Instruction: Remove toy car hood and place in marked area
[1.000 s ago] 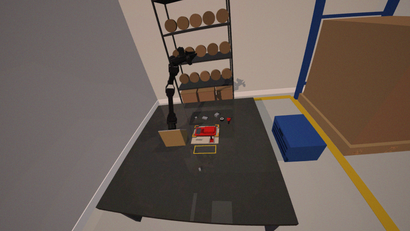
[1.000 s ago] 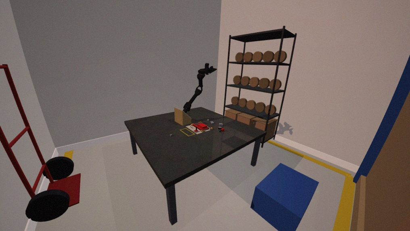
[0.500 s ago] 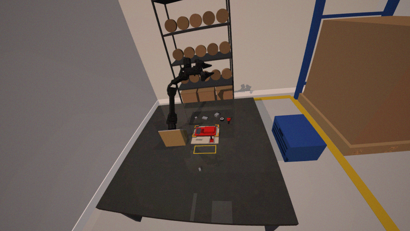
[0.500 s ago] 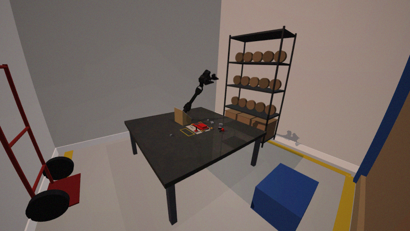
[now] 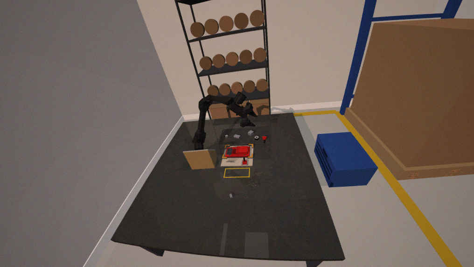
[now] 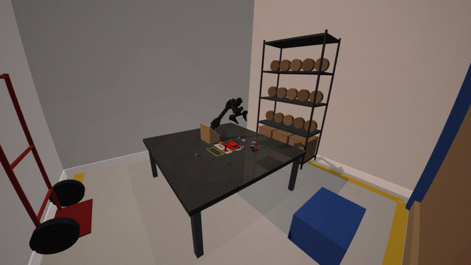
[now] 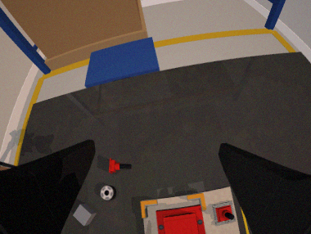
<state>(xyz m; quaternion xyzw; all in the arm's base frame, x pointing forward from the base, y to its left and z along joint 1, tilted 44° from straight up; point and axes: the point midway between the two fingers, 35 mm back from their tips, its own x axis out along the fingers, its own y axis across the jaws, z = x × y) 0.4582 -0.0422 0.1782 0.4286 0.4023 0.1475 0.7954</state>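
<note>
Now: the red hood 27 cm below my gripper tip, 13 cm behind it and 1 cm to the right of it. Round my gripper tip: grey base plate 29 cm below, 16 cm behind, 2 cm to the right.
</note>
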